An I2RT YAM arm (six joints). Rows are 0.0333 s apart.
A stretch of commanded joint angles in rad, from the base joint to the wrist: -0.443, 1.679, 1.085, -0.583, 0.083, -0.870; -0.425, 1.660, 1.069, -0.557, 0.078, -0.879; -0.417, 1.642, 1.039, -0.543, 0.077, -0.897; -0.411, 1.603, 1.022, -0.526, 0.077, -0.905; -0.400, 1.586, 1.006, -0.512, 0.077, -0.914; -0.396, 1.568, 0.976, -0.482, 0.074, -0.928; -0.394, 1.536, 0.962, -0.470, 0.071, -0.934; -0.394, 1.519, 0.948, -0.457, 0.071, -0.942; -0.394, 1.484, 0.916, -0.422, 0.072, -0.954
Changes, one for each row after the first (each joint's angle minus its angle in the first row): 0.018, -0.019, -0.016, 0.026, -0.005, -0.009; 0.026, -0.037, -0.046, 0.040, -0.006, -0.027; 0.032, -0.076, -0.063, 0.057, -0.006, -0.035; 0.043, -0.093, -0.079, 0.071, -0.006, -0.044; 0.047, -0.111, -0.109, 0.101, -0.009, -0.058; 0.049, -0.143, -0.123, 0.113, -0.012, -0.064; 0.049, -0.160, -0.137, 0.126, -0.012, -0.072; 0.049, -0.195, -0.169, 0.161, -0.011, -0.084
